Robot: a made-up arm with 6 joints.
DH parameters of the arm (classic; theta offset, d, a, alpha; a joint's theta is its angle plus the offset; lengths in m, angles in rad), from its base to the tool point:
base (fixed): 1.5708 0.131 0 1.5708
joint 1: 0 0.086 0.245 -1.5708
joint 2: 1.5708 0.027 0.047 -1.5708
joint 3: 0 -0.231 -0.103 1.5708
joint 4: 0.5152 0 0.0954 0
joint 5: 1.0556 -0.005 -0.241 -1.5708
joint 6: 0 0.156 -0.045 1.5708
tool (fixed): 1.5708 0.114 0 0
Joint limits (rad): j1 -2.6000..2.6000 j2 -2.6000..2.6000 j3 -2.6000..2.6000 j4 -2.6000..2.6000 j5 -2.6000..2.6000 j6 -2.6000..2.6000
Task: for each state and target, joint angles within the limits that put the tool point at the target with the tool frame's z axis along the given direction. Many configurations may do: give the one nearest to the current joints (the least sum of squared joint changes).
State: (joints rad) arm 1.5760 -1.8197 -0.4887 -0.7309 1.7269 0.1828
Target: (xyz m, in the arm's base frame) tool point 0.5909 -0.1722 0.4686 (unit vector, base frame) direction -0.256 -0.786 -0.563
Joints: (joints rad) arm 1.5825 -1.6546 -0.2289 -0.6775 1.7444 0.4469
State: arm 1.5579 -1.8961 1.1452 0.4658 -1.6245 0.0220
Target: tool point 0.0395 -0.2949 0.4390 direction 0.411 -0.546 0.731
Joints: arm 1.4630 -2.1785 1.0746 0.1620 -1.9807 -0.1801
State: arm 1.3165 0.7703 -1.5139 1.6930 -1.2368 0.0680
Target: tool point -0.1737 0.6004 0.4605 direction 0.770 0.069 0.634
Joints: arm 0.7434 0.9869 -1.0225 2.1196 -1.9326 0.3948
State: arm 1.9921 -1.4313 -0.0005 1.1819 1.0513 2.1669
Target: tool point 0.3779 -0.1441 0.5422 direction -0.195 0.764 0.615
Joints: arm 1.9127 -1.3603 -0.8966 0.7684 0.5612 2.6000
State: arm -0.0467 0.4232 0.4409 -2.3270 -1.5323 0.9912
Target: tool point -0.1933 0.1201 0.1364 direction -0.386 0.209 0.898
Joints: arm -0.4157 1.1576 0.5179 -2.1517 -1.5472 0.3422
